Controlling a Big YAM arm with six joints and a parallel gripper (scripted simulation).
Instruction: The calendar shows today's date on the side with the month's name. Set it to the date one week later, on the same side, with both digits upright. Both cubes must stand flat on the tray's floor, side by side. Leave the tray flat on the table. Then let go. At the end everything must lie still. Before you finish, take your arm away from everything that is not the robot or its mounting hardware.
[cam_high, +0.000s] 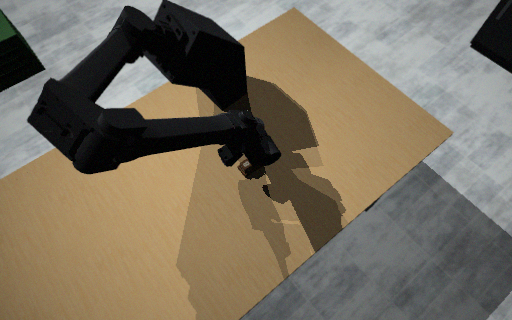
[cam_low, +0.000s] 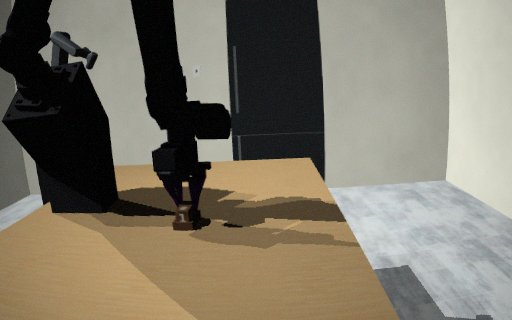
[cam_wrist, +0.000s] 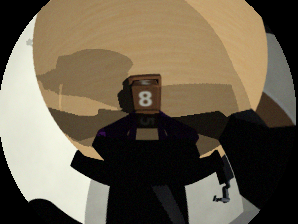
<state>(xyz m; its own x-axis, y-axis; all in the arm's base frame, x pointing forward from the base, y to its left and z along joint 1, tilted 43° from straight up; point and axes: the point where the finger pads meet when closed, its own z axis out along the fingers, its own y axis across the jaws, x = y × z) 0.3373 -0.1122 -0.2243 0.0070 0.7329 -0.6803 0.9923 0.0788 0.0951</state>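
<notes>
Now: hand 20 mm to the left of the brown tray and 20 mm above it.
</notes>
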